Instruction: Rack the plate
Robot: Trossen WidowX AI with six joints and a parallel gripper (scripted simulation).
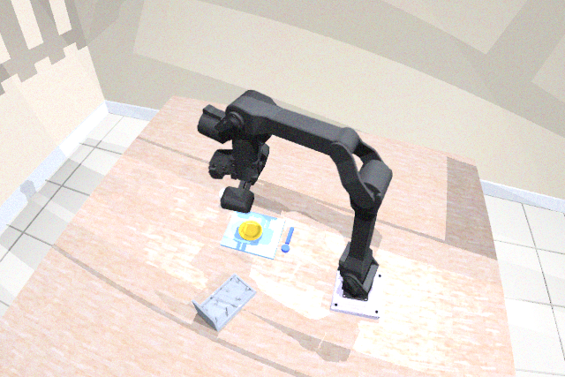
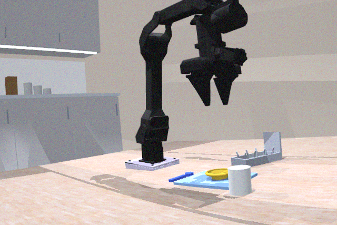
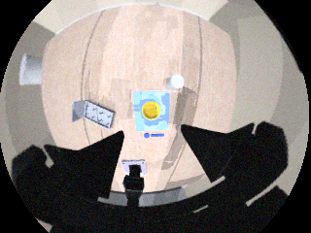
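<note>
Right now my gripper tip is 16 cm above the yellow plate and 1 cm to the left of it. The rest, counted from my gripper tip: grey dish rack 20 cm to the left, 15 cm below, 1 cm behind; then white cup 15 cm below, 9 cm to the right, 9 cm ahead; then blue spoon 17 cm below, 11 cm behind, 1 cm to the right.
</note>
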